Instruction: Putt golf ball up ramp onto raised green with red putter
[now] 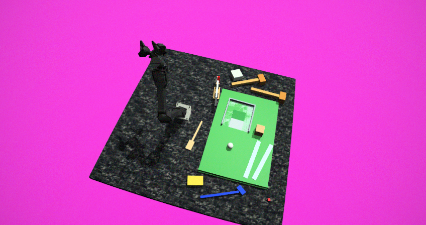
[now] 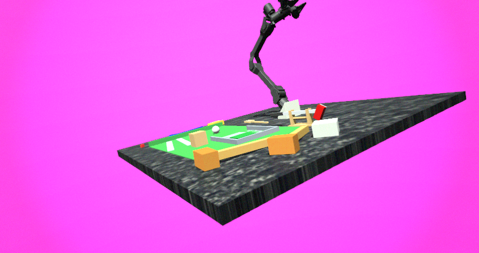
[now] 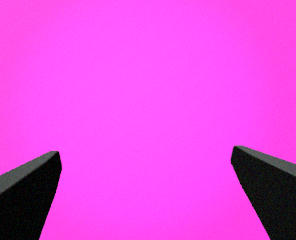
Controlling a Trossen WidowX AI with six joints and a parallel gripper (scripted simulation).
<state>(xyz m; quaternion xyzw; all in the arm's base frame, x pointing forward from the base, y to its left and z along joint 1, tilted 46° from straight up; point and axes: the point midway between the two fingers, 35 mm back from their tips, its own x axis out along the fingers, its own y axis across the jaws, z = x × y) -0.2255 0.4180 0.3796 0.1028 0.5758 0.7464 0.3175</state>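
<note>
The red putter lies 40 cm ahead of my gripper tip, 24 cm to the left of it and 58 cm below it. Round my gripper tip: white golf ball: 63 cm ahead, 17 cm to the right, 62 cm below; then wooden paddle: 37 cm ahead, 19 cm to the right, 64 cm below; then wooden rack: 40 cm ahead, 25 cm to the left, 61 cm below.
</note>
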